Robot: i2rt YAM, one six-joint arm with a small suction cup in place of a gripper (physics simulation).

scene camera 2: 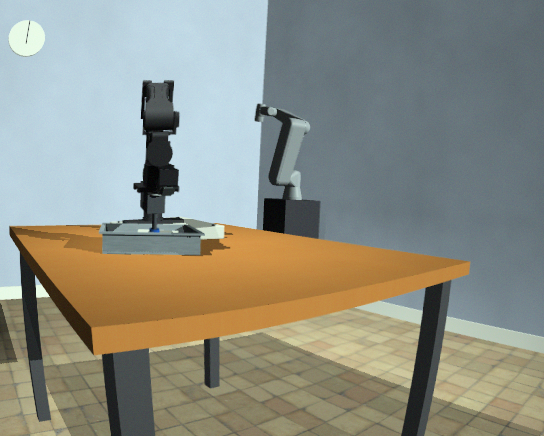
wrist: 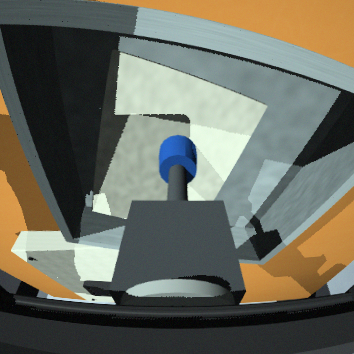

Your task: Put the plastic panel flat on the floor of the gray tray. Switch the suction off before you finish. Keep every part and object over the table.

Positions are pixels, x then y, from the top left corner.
A gray tray shows in scene camera 2 [117,238] and in the wrist view [287,175].
